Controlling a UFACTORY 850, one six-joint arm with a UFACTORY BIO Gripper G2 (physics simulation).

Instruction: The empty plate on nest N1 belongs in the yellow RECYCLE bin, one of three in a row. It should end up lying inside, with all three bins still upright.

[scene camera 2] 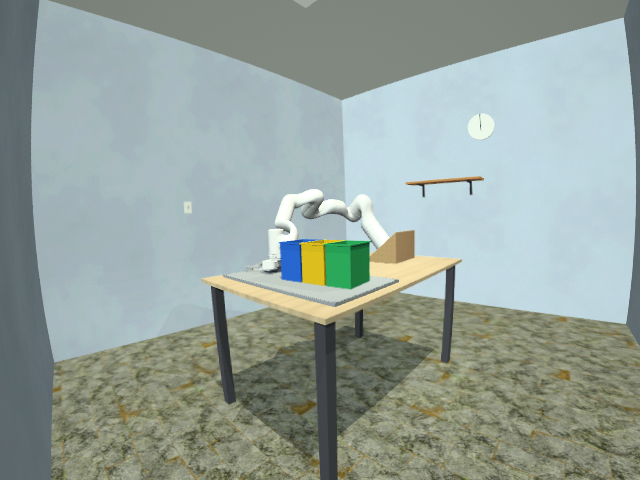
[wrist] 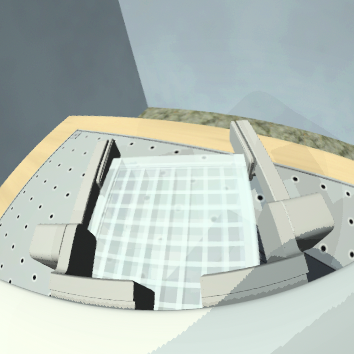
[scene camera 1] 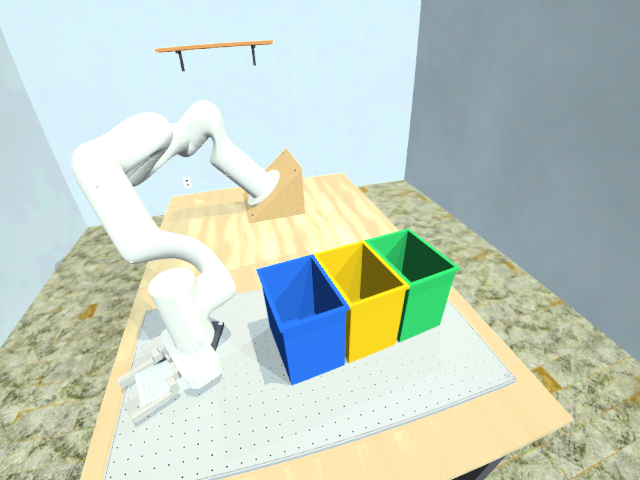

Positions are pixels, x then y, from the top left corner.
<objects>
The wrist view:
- plate: 163, 221
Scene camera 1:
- my gripper: 125, 400
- plate: 151, 383
</objects>
